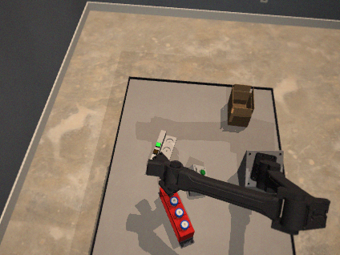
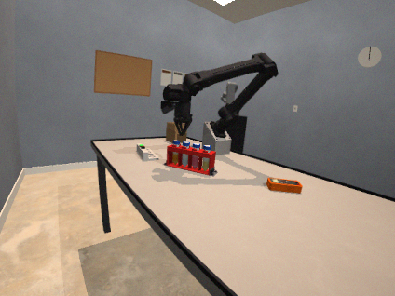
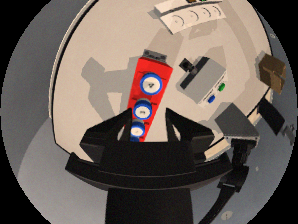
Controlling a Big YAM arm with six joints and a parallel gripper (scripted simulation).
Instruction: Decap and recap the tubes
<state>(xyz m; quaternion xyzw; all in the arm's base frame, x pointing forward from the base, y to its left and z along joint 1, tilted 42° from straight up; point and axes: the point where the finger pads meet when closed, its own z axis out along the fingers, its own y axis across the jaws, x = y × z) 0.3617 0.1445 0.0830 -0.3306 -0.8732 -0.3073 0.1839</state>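
My gripper is now 2 cm short of the blue tube cap, 2 cm to the left of it and 5 cm above it. From my hand the other things lie so: green key 12 cm behind, 15 cm to the right, 9 cm below; key housing 11 cm behind, 12 cm to the right, 11 cm below; blue key 13 cm behind, 10 cm to the right, 9 cm below.
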